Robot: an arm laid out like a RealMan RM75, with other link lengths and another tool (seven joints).
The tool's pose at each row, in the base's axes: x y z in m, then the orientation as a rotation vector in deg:
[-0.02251 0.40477 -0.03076 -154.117 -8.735 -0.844]
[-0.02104 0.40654 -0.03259 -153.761 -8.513 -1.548]
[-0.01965 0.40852 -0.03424 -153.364 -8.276 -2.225]
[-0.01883 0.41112 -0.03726 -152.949 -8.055 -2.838]
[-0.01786 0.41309 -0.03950 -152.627 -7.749 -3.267]
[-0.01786 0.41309 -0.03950 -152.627 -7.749 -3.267]
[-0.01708 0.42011 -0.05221 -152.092 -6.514 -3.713]
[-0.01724 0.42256 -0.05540 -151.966 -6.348 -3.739]
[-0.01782 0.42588 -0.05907 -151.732 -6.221 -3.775]
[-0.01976 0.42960 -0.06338 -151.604 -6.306 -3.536]
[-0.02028 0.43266 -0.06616 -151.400 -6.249 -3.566]
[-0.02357 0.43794 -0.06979 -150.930 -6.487 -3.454]
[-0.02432 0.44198 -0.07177 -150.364 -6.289 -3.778]
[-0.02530 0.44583 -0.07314 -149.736 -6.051 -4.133]
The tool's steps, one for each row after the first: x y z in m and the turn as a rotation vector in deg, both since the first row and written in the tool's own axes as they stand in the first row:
[0.00158 -0.00063 0.00239 0.332 0.551 0.031]
[0.00312 -0.00154 0.00472 0.704 1.090 0.075]
[0.00410 -0.00248 0.00855 1.093 1.583 0.118]
[0.00519 -0.00317 0.01141 1.402 1.956 0.255]
[0.00519 -0.00317 0.01141 1.402 1.956 0.255]
[0.00626 -0.00389 0.02590 1.952 2.508 1.043]
[0.00625 -0.00472 0.02983 2.082 2.561 1.153]
[0.00589 -0.00618 0.03459 2.317 2.623 1.230]
[0.00420 -0.00786 0.04011 2.456 2.446 1.205]
[0.00391 -0.00946 0.04394 2.660 2.490 1.234]
[0.00107 -0.01299 0.04955 3.128 2.399 1.068]
[0.00068 -0.01583 0.05309 3.679 2.699 1.139]
[0.00006 -0.01880 0.05600 4.290 3.032 1.233]

